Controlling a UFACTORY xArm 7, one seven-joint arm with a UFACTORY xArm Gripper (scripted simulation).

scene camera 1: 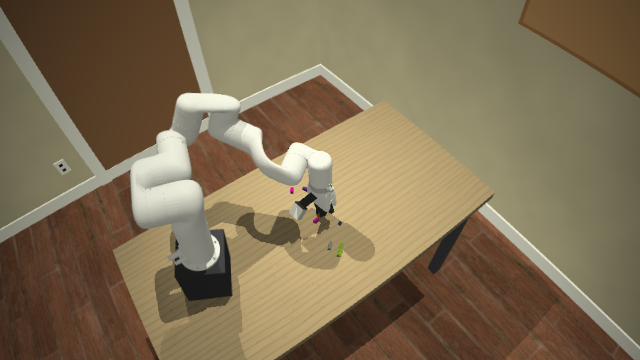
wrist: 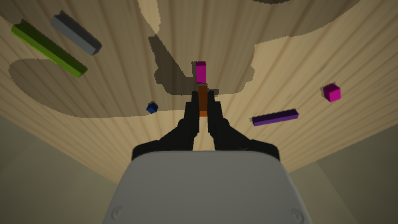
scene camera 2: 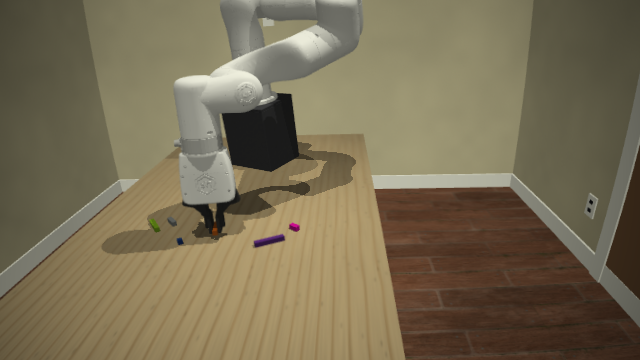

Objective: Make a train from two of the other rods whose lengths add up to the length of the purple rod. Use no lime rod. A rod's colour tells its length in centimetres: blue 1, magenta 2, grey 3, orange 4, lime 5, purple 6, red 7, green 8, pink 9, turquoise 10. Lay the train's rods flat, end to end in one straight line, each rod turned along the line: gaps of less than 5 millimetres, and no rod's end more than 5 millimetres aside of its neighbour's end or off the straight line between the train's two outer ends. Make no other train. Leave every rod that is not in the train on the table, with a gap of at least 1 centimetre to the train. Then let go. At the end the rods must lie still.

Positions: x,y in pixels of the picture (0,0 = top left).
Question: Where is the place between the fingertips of my gripper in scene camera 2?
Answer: At 216,230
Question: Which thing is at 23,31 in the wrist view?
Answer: A lime rod.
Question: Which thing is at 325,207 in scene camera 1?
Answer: My gripper.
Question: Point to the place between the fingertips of my gripper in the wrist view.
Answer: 203,100
